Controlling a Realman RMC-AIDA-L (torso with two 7-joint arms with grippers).
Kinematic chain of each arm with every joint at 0, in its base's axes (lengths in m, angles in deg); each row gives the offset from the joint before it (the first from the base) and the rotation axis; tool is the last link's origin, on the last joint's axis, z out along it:
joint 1: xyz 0 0 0.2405 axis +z
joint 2: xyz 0 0 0 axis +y
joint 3: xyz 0 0 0.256 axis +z
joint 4: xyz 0 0 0 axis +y
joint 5: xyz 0 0 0.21 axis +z
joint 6: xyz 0 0 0 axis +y
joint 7: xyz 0 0 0.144 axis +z
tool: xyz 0 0 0
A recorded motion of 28 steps. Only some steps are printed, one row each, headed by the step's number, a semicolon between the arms.
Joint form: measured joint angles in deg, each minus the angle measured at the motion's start. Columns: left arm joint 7, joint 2, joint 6, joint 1, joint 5, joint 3, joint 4; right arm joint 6, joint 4, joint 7, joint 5, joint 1, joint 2, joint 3.
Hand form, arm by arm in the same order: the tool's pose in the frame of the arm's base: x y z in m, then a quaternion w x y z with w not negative. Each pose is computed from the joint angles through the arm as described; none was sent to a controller.
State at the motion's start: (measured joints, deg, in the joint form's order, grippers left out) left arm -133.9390 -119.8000 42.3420 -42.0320 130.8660 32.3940 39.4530; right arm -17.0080 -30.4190 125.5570 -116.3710 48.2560 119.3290 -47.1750
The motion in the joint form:
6: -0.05 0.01 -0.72 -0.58 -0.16 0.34 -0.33; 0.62 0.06 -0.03 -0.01 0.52 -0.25 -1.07
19: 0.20 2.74 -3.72 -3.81 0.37 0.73 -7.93; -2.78 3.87 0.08 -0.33 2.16 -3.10 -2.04
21: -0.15 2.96 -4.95 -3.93 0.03 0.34 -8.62; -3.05 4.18 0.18 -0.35 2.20 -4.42 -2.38
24: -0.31 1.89 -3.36 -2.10 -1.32 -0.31 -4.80; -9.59 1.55 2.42 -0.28 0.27 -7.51 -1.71
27: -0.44 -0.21 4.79 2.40 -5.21 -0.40 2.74; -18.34 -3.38 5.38 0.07 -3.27 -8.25 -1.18
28: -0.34 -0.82 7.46 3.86 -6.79 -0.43 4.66; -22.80 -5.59 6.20 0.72 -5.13 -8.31 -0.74
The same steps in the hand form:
6: -0.2815 0.4536 0.0483 0.40697 -0.67515 -0.56989 -0.23189; 0.2430 0.4957 0.0353 0.50996 -0.67185 0.48781 0.22496
19: -0.2813 0.4636 0.0401 0.40218 -0.67819 -0.57719 -0.21253; 0.2435 0.4994 0.0359 0.48734 -0.69502 0.48717 0.20522
21: -0.2840 0.4648 0.0419 0.40849 -0.66835 -0.58254 -0.21702; 0.2465 0.5021 0.0458 0.49324 -0.69502 0.48267 0.20170
24: -0.2859 0.4602 0.0501 0.41145 -0.65932 -0.58308 -0.23671; 0.2537 0.5014 0.0740 0.47774 -0.69744 0.48884 0.21535
27: -0.2847 0.4412 0.0568 0.37810 -0.66278 -0.58616 -0.27235; 0.2584 0.4885 0.0850 0.43796 -0.70618 0.50501 0.23338
28: -0.2844 0.4341 0.0576 0.36464 -0.66389 -0.58771 -0.28440; 0.2610 0.4796 0.0874 0.41495 -0.71123 0.51340 0.24165

